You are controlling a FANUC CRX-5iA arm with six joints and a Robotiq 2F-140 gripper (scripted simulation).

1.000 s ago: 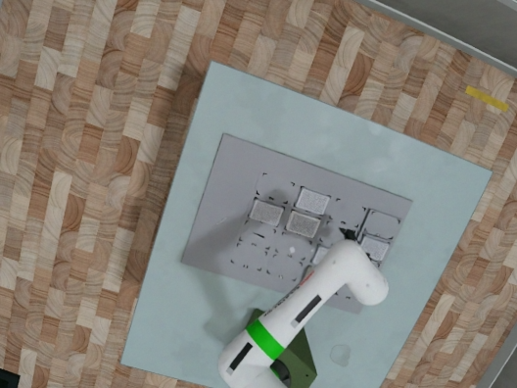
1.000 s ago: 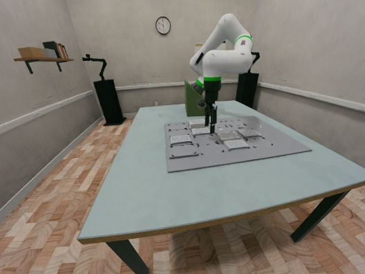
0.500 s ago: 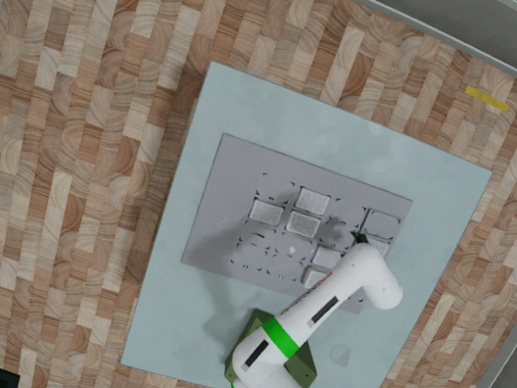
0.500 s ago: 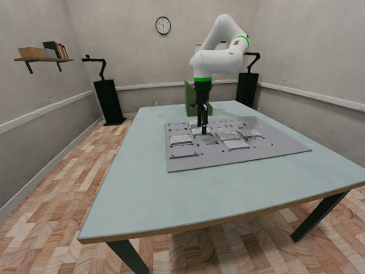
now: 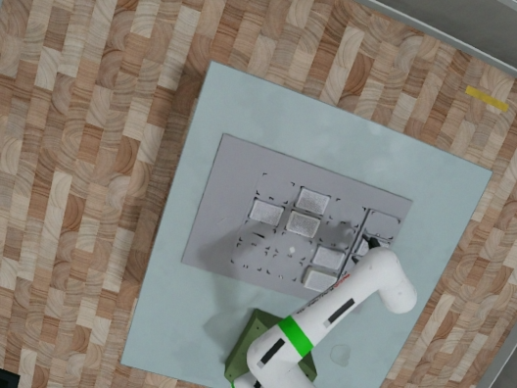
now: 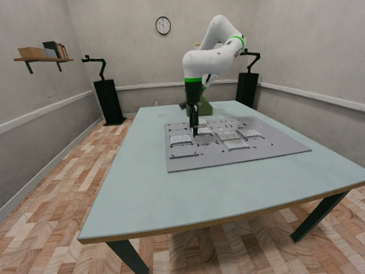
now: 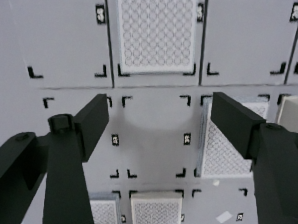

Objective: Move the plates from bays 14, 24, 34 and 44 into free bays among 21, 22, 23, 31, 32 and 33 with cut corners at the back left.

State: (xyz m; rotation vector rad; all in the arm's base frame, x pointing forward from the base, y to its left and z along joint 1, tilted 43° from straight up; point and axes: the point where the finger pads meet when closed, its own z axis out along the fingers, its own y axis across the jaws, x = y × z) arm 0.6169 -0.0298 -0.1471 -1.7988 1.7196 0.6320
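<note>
My hand is 1 cm short of the sealed 96-well plate, 8 cm to the left of it and 8 cm above it. Round my hand: small white patch 14 cm behind, 24 cm to the left, 10 cm below; sealed deep-well block 22 cm behind, 7 cm to the left, 8 cm below; small white round thing 11 cm behind, 15 cm to the left, 10 cm below.
</note>
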